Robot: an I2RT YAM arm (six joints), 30 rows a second.
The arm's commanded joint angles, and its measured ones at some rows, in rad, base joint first. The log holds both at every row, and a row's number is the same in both.
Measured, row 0: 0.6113 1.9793 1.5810 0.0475 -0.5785 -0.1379
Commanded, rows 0 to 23: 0.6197 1.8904 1.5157 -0.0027 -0.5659 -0.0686; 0.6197 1.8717 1.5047 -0.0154 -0.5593 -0.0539; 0.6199 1.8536 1.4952 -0.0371 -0.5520 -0.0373; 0.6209 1.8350 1.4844 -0.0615 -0.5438 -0.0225; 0.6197 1.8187 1.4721 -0.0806 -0.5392 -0.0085; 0.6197 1.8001 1.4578 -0.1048 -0.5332 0.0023; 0.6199 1.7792 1.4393 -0.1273 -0.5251 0.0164; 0.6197 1.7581 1.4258 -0.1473 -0.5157 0.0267; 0.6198 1.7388 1.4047 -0.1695 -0.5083 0.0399; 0.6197 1.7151 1.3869 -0.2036 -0.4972 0.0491; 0.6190 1.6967 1.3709 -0.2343 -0.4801 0.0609; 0.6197 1.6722 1.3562 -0.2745 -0.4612 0.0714; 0.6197 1.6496 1.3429 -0.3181 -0.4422 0.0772; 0.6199 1.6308 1.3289 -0.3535 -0.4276 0.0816; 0.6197 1.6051 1.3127 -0.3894 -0.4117 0.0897; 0.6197 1.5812 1.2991 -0.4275 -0.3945 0.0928; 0.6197 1.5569 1.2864 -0.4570 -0.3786 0.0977; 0.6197 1.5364 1.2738 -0.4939 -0.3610 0.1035; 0.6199 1.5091 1.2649 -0.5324 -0.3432 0.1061; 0.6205 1.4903 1.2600 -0.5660 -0.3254 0.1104; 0.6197 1.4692 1.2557 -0.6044 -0.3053 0.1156; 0.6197 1.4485 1.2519 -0.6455 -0.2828 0.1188; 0.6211 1.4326 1.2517 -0.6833 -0.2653 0.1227; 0.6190 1.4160 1.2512 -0.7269 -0.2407 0.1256
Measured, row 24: 0.6144 1.4651 1.2598 -0.5579 -0.3328 0.0963
